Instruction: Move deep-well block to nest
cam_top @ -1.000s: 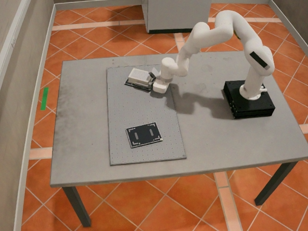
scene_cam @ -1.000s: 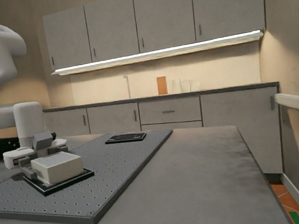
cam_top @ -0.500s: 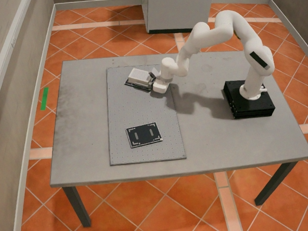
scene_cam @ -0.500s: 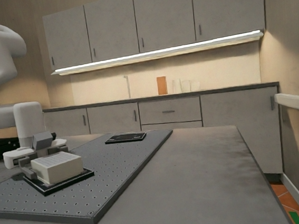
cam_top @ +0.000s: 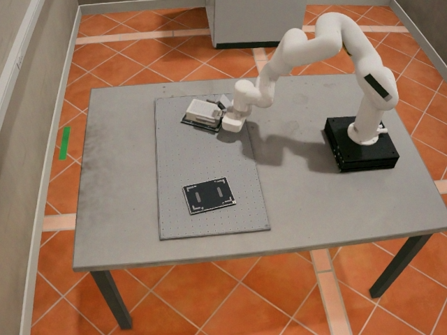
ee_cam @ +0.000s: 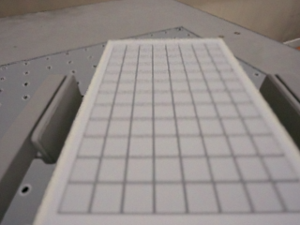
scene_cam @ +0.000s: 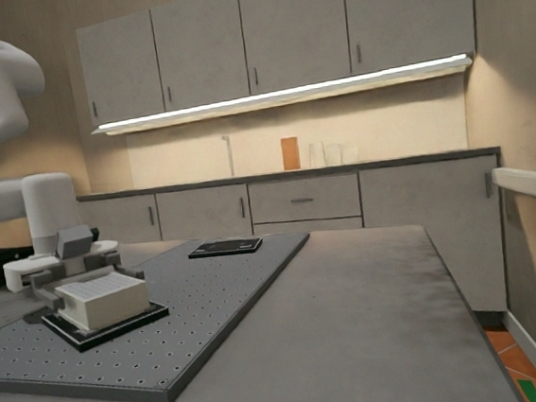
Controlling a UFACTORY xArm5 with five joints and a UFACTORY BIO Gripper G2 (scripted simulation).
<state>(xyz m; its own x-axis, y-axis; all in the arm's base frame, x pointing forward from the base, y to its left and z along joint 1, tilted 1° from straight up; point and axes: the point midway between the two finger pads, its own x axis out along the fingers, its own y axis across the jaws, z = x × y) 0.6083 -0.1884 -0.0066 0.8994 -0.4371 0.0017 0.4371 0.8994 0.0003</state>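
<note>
The white 96-well deep-well block lies 20 mm below my hand and 10 mm ahead of it. Round my hand: black plate nest N1: 390 mm to the left, 40 mm below, 30 mm ahead; black plate nest N2: 40 mm below, 10 mm ahead.
</note>
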